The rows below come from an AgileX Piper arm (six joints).
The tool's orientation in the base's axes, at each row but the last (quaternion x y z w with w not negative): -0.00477 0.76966 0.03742 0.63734; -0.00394 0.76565 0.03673 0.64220; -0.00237 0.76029 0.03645 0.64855; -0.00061 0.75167 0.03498 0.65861; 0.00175 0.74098 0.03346 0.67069; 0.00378 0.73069 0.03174 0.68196; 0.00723 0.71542 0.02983 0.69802; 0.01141 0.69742 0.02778 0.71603; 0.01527 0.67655 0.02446 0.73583; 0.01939 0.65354 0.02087 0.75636; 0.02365 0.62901 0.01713 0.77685; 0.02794 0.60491 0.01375 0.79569; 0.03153 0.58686 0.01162 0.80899
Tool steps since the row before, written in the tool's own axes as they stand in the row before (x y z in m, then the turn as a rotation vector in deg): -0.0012 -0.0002 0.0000 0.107 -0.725 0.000; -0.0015 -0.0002 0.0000 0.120 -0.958 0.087; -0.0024 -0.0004 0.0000 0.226 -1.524 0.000; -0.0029 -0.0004 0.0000 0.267 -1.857 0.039; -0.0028 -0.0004 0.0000 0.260 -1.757 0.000; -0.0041 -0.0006 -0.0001 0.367 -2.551 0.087; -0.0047 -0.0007 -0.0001 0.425 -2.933 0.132; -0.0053 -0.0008 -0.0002 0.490 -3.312 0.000; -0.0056 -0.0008 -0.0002 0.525 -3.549 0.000; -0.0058 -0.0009 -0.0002 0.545 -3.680 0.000; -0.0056 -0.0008 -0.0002 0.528 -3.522 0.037; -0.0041 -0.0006 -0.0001 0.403 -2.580 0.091; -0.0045 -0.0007 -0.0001 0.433 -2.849 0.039
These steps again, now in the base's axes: 0.0002 -0.0002 0.0012 0.020 -0.719 -0.142; 0.0003 -0.0003 0.0015 0.115 -0.945 -0.182; 0.0004 -0.0005 0.0023 0.042 -1.510 -0.303; 0.0004 -0.0005 0.0029 0.091 -1.838 -0.366; 0.0003 -0.0005 0.0028 0.048 -1.741 -0.350; 0.0002 -0.0008 0.0041 0.157 -2.524 -0.503; 0.0000 -0.0009 0.0047 0.213 -2.901 -0.582; -0.0003 -0.0011 0.0052 0.092 -3.279 -0.672; -0.0007 -0.0011 0.0055 0.098 -3.513 -0.720; -0.0010 -0.0012 0.0056 0.102 -3.643 -0.747; -0.0014 -0.0011 0.0054 0.135 -3.487 -0.713; -0.0012 -0.0008 0.0039 0.165 -2.555 -0.521; -0.0015 -0.0009 0.0042 0.120 -2.820 -0.583
